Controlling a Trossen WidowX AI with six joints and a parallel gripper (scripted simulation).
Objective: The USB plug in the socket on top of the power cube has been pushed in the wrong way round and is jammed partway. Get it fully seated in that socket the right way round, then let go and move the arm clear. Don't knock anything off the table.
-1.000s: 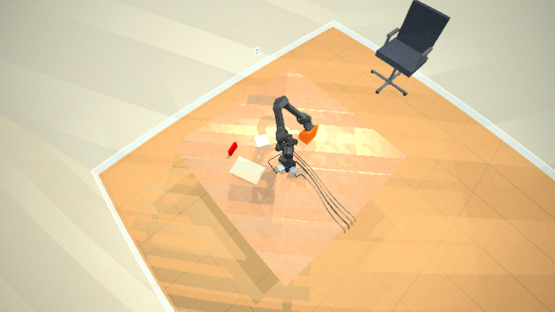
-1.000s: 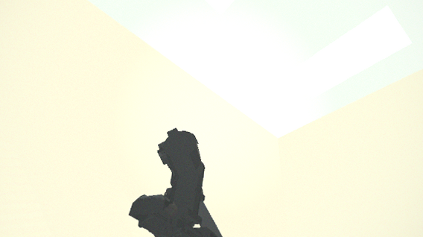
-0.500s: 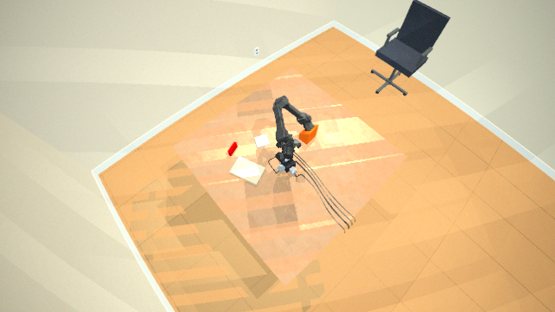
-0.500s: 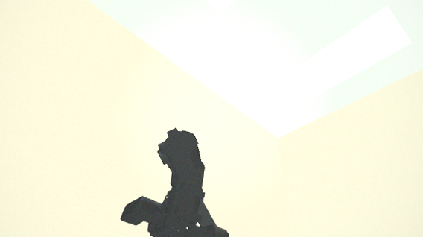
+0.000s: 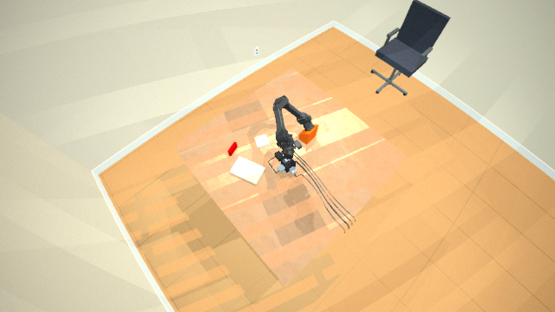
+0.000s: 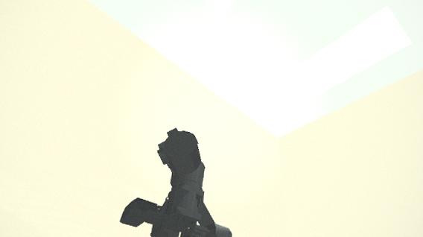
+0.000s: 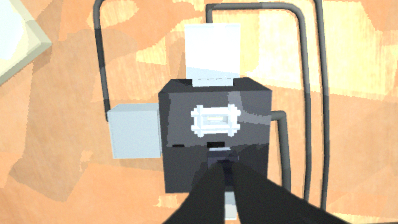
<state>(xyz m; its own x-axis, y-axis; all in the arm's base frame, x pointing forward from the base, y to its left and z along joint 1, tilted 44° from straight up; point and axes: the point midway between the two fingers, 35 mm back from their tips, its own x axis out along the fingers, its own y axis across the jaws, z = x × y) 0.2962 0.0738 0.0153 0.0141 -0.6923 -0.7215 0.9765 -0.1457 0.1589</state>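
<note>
My gripper tip is 20 mm above the USB plug. The rest, counted from my gripper tip: red block: 380 mm to the right, 190 mm ahead, 110 mm below; USB socket: 70 mm below, 10 mm to the right.
</note>
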